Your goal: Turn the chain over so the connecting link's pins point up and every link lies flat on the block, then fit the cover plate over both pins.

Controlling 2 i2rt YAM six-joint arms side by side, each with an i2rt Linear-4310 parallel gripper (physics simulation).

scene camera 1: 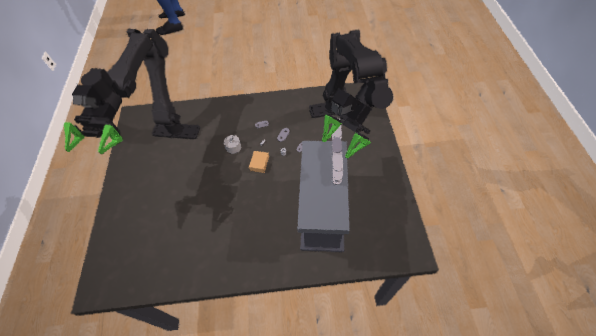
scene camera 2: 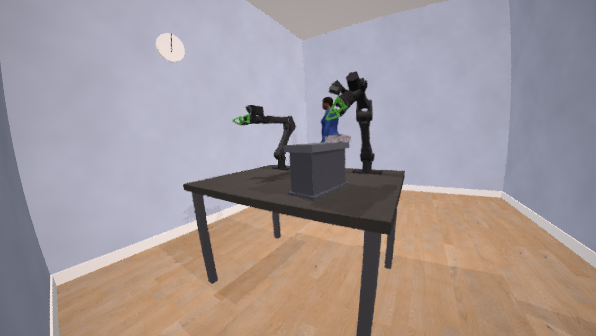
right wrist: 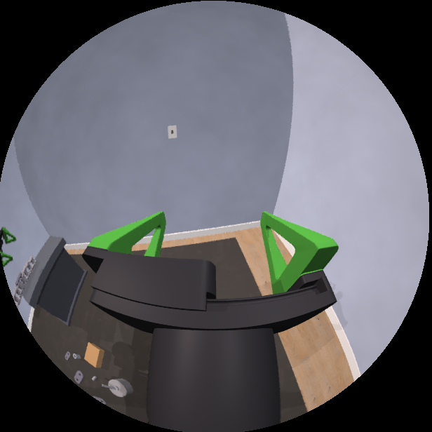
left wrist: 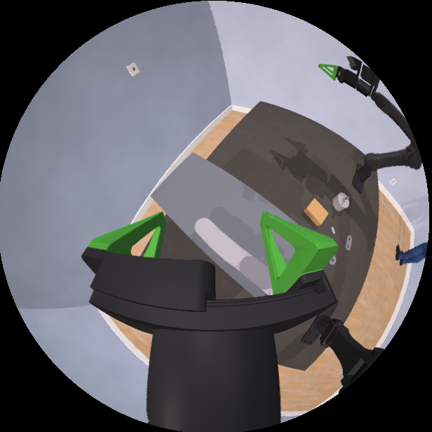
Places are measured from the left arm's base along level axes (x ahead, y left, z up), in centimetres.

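Where they show: left gripper, between the fingertips: (scene camera 1: 334,149) (scene camera 2: 327,116); right gripper, between the fingertips: (scene camera 1: 83,152) (scene camera 2: 235,119); left arm's base, origin of its link: (scene camera 2: 367,172); right arm's base, origin of its link: (scene camera 1: 176,131) (scene camera 2: 281,168).
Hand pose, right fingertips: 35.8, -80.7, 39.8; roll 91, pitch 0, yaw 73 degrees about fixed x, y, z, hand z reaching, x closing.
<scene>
Things, the pixels of their centre, and the offset from my right fingertips, as dx, dy, dz. Level surfaces: height alone.
- pale chain, middle of its body: (scene camera 1: 337,165) (scene camera 2: 332,139) +8.6, +70.9, -16.0
- orange block, middle of its body: (scene camera 1: 259,161) -13.2, +45.2, -38.3
- round grey-white pot-like piece, middle of its body: (scene camera 1: 231,140) -23.7, +35.3, -35.2
- dark table, height of its surface: dz -39.8
The pale chain (scene camera 1: 337,165) (scene camera 2: 338,139) (left wrist: 222,242) (right wrist: 23,280) lies lengthwise along one side of the grey block's top (scene camera 1: 322,205) (scene camera 2: 317,148) (left wrist: 187,185). Part of it shows past the block's back edge in scene camera 1. I cannot make out the connecting link's pins. Small flat two-hole plates (scene camera 1: 283,134) (scene camera 1: 261,124) (right wrist: 78,377) lie on the table behind the block; which is the cover plate I cannot tell. My left gripper (scene camera 1: 341,142) (scene camera 2: 334,114) (left wrist: 212,216) is open and empty above the chain. My right gripper (scene camera 1: 85,150) (scene camera 2: 235,120) (right wrist: 212,216) is open and empty, far from the chain.
An orange block (scene camera 1: 259,161) (left wrist: 316,212) (right wrist: 94,354) and a round grey-white pot-like piece (scene camera 1: 232,144) (left wrist: 341,201) (right wrist: 120,387) stand on the dark table (scene camera 1: 165,260). Small light parts (scene camera 1: 283,151) lie between them and the grey block. A person in blue stands behind the table.
</scene>
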